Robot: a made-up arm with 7 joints. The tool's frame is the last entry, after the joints. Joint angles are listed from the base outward. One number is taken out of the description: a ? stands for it. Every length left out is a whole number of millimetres.
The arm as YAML. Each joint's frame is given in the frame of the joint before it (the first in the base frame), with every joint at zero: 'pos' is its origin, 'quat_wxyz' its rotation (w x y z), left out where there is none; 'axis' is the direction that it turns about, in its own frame. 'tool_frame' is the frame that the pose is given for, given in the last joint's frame.
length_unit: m
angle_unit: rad
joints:
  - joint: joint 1
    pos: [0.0, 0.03, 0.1]
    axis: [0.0, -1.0, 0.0]
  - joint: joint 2
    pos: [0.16, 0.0, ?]
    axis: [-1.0, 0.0, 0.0]
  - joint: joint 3
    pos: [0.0, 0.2, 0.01]
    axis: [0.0, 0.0, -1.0]
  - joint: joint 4
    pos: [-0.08, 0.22, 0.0]
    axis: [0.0, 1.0, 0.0]
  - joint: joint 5
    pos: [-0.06, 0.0, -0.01]
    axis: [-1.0, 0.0, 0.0]
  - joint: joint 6
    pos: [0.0, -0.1, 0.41]
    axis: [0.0, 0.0, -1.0]
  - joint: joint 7
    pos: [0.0, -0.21, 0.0]
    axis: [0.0, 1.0, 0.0]
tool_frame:
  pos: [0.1, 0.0, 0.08]
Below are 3 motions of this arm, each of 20 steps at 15 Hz.
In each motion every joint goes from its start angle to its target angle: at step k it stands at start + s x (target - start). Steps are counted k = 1, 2, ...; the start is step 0. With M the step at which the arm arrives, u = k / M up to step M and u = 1 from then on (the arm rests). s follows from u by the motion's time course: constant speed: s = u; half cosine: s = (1 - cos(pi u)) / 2; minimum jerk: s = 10 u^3 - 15 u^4 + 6 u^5.
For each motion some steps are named. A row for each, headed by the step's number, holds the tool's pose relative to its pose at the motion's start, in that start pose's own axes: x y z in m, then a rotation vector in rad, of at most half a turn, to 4 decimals.
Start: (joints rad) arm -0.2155 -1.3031 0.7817 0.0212 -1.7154 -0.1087 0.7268
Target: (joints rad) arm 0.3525 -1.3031 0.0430 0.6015 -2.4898 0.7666 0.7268
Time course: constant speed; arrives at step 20
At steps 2, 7, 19, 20:
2: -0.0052 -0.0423 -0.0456 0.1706 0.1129 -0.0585
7: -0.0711 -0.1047 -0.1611 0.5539 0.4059 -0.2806
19: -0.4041 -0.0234 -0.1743 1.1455 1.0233 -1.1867
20: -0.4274 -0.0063 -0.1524 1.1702 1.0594 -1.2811

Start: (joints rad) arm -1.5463 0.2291 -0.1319 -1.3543 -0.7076 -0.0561 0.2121
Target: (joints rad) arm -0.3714 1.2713 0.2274 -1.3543 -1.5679 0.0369 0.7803
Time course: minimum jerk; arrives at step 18
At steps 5, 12, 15, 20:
5: 0.0336 -0.0324 -0.0449 -0.0543 0.0705 0.1682
12: 0.3094 -0.1573 -0.1164 -0.6781 0.5218 0.6408
15: 0.3948 -0.1728 -0.0811 -0.9062 0.6443 0.6288
20: 0.4117 -0.1745 -0.0707 -0.9533 0.6680 0.6179

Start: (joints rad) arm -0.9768 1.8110 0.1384 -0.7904 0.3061 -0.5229 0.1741
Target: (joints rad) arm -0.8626 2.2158 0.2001 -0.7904 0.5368 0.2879 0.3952
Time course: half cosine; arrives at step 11
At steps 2, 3, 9, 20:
2: -0.0018 0.0219 -0.0041 -0.0373 0.0359 -0.0602
3: -0.0048 0.0484 -0.0095 -0.0812 0.0739 -0.1320
9: -0.0564 0.2906 -0.0943 -0.4165 0.1981 -0.7271
20: -0.0645 0.3184 -0.1096 -0.4477 0.1907 -0.7895

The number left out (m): -0.19
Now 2 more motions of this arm.
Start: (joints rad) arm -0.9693 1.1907 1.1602 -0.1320 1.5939 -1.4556 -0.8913
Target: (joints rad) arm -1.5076 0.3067 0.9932 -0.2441 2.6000 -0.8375 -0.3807
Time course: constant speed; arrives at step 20
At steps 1, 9, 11, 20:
1: 0.0018 0.0277 -0.0052 -0.0193 0.0586 0.0336
9: -0.0416 0.2665 -0.0669 -0.2936 0.4770 0.3123
11: -0.0700 0.3254 -0.0870 -0.3929 0.5613 0.3796
20: -0.2762 0.5393 -0.1896 -0.9538 0.7891 0.6347

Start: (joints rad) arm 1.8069 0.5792 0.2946 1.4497 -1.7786 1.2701 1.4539
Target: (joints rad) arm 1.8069 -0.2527 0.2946 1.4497 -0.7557 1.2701 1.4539
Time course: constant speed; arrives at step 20
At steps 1, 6, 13, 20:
1: -0.0224 -0.0034 -0.0218 0.0132 -0.0334 -0.0506
6: -0.1269 0.0081 -0.1310 0.0494 -0.1949 -0.3128
13: -0.2345 0.0857 -0.2778 0.0126 -0.4008 -0.6927
20: -0.2840 0.1957 -0.4132 -0.1311 -0.5745 -1.0647

